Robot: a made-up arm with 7 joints. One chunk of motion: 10 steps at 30 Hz.
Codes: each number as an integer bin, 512 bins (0 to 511) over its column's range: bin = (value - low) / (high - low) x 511, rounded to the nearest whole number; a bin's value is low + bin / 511 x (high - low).
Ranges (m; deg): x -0.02..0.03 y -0.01..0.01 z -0.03..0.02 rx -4..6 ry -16..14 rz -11..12
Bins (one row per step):
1: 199 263 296 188 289 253
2: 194 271 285 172 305 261
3: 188 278 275 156 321 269
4: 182 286 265 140 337 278
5: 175 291 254 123 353 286
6: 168 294 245 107 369 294
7: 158 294 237 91 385 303
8: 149 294 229 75 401 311
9: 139 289 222 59 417 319
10: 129 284 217 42 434 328
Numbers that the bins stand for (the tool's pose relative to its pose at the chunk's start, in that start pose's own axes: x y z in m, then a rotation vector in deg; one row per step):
1: -0.0005 0.0003 -0.0010 -0.32 0.97 0.39
2: -0.0010 0.0006 -0.0021 -0.63 1.91 0.75
3: -0.0016 0.0009 -0.0031 -0.95 2.85 1.11
4: -0.0022 0.0012 -0.0041 -1.26 3.78 1.51
5: -0.0029 0.0014 -0.0051 -1.59 4.72 1.87
6: -0.0036 0.0015 -0.0060 -1.91 5.66 2.23
7: -0.0045 0.0015 -0.0068 -2.22 6.60 2.64
8: -0.0054 0.0015 -0.0076 -2.53 7.54 3.00
9: -0.0064 0.0013 -0.0083 -2.85 8.48 3.36
10: -0.0074 0.0011 -0.0088 -3.18 9.48 3.76

